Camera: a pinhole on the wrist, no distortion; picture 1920 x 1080 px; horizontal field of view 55.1 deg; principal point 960.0 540.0 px. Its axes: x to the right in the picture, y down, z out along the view. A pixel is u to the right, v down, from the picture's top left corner.
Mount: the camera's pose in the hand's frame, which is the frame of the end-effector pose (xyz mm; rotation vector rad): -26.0 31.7 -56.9 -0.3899 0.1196 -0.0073
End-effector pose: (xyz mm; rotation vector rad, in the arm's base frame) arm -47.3 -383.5 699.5 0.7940 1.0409 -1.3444
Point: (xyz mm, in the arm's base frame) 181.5 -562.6 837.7
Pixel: 469.8 730.9
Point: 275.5 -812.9 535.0
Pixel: 1844.4 791.6
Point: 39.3 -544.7 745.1
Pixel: 1045.9 70.5
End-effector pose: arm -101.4 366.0 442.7 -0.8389 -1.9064 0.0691
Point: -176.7 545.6 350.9
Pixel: 1320.7 612.3
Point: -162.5 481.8 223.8
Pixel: 307.2 601.9
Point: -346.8 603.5 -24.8
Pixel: 292.8 476.6
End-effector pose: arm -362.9 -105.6 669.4 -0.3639 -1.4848 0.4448
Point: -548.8 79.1 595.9
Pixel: 1062.9 1021.9
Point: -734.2 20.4 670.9
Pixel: 1069.7 246.0
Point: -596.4 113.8 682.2
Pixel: 1504.8 782.9
